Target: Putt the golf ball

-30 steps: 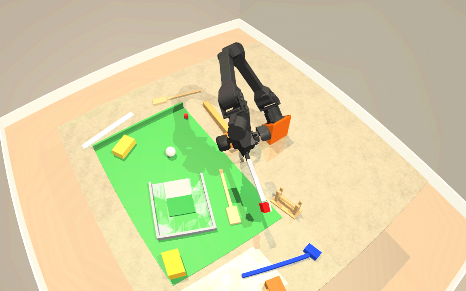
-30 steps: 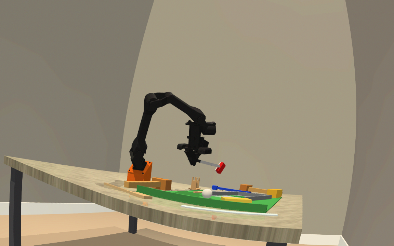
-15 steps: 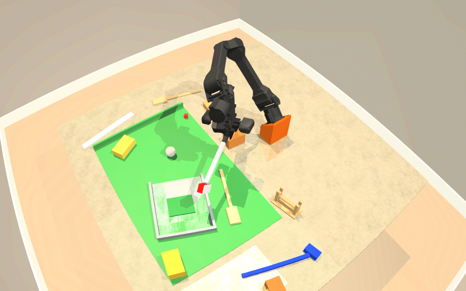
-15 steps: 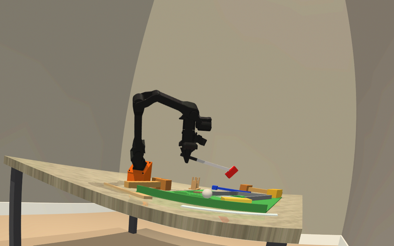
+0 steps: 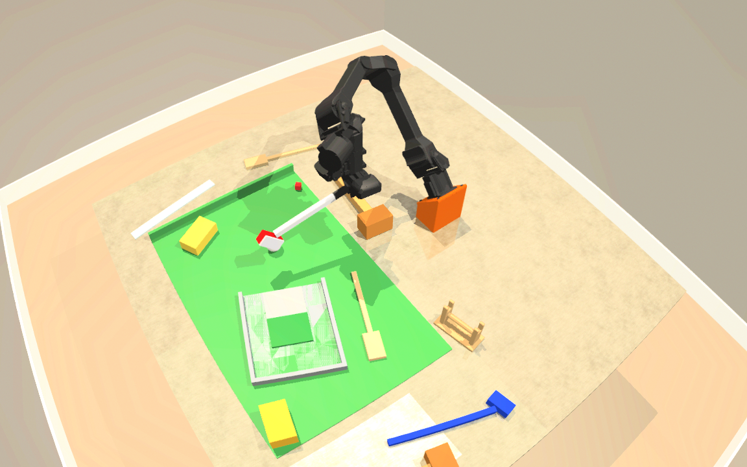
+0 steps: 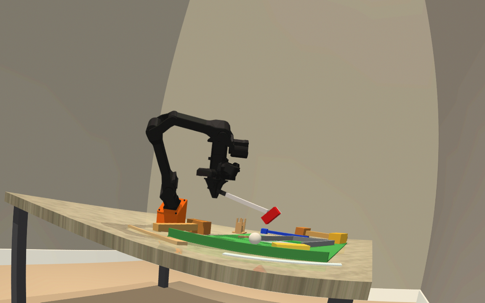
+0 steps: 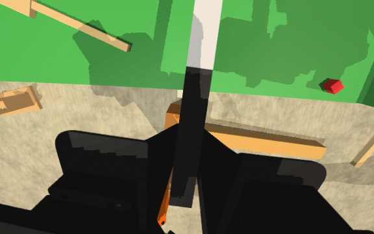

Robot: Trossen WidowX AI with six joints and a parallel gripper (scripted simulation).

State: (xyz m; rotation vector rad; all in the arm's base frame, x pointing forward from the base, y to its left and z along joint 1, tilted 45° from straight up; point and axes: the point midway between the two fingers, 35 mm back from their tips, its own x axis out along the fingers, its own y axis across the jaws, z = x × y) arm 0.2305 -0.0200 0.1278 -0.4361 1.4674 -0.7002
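The red putter lies 120 mm ahead of my gripper tip and 10 mm to the right of it. Round my gripper tip: small red cube (230 mm to the right, 130 mm below, 10 mm ahead); then grey-framed platform (300 mm ahead, 160 mm to the left, 140 mm below); then white golf ball (190 mm ahead, 120 mm below, 80 mm to the right).
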